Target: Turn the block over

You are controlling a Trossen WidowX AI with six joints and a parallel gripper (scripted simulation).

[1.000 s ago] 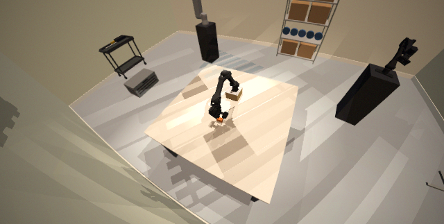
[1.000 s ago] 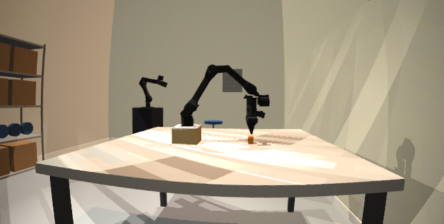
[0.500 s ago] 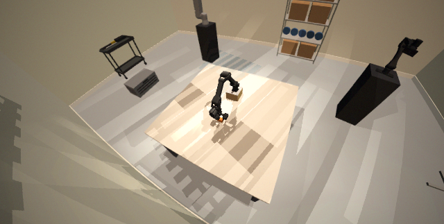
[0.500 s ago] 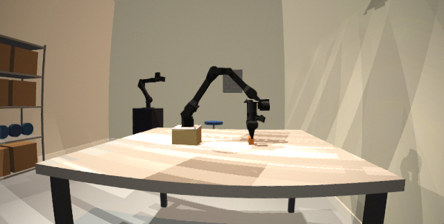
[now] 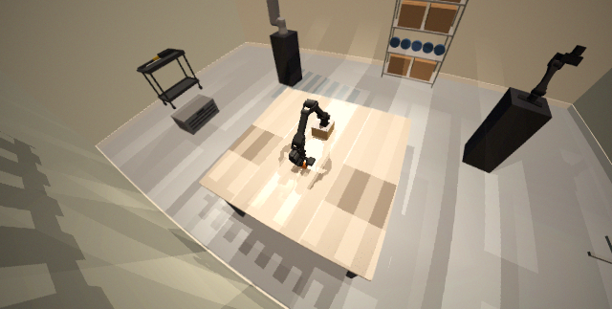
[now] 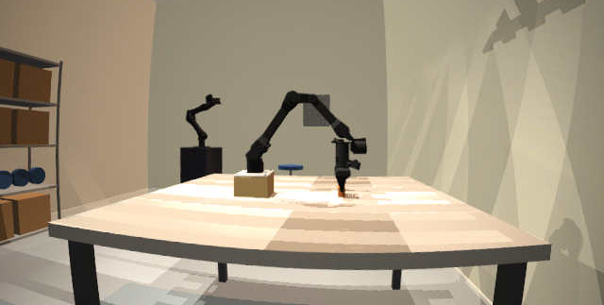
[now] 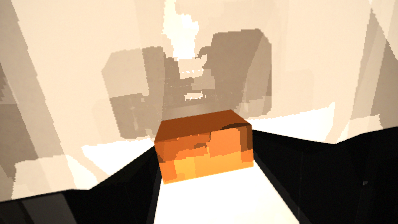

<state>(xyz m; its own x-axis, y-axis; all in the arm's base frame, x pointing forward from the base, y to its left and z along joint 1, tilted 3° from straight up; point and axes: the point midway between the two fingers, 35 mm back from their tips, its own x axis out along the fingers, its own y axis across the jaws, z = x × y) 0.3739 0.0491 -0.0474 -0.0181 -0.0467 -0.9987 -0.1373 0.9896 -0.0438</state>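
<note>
My gripper tip is 1 cm past the block.
</note>
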